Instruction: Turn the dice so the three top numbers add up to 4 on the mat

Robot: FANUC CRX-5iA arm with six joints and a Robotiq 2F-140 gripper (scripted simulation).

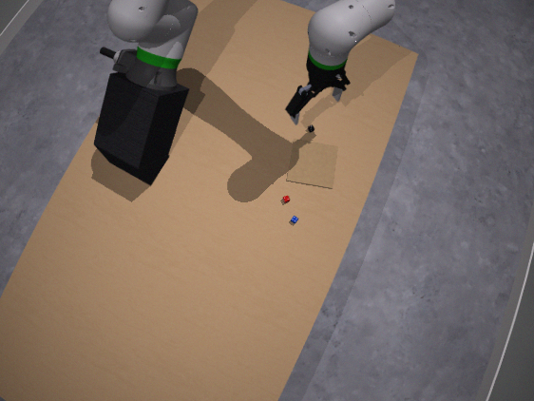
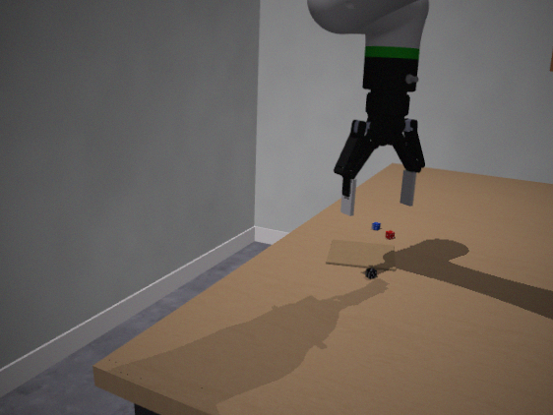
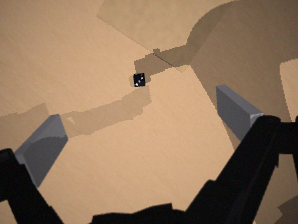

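My gripper is now 14 cm above the black die. From my hand the other things lie so: red die (24 cm to the right, 14 cm below, 4 cm ahead); then blue die (29 cm to the right, 14 cm below, 9 cm ahead); then tan mat (14 cm below, 10 cm to the right, 6 cm ahead).
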